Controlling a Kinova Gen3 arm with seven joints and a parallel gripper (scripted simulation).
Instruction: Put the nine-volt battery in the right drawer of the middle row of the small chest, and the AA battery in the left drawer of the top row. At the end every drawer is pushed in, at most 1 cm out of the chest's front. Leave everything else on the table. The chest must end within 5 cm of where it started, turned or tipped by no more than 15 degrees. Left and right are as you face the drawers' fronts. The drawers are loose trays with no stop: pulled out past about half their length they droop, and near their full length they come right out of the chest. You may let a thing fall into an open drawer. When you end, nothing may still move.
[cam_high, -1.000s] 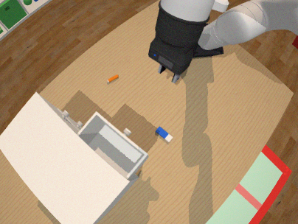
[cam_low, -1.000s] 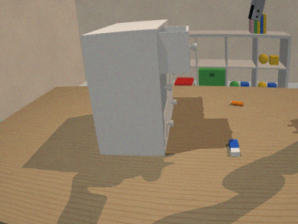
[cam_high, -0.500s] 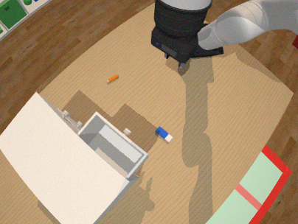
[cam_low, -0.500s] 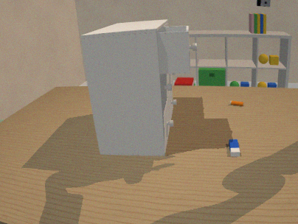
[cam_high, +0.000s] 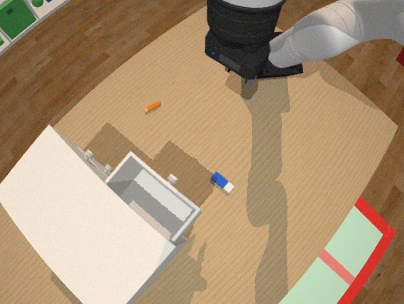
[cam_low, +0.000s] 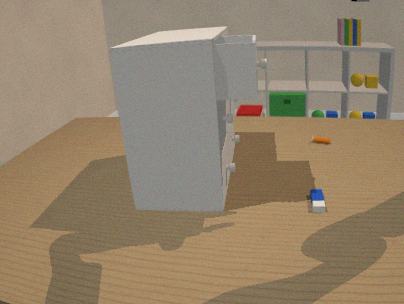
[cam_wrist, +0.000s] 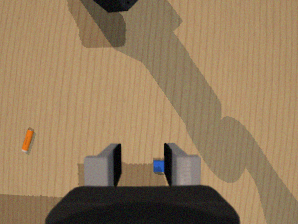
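Now: hand 380 mm above the orange AA battery, 250 mm to the left of it and 30 mm short of it. Round my hand: blue-and-white nine-volt battery (380 mm below, 80 mm ahead, 60 mm to the left).
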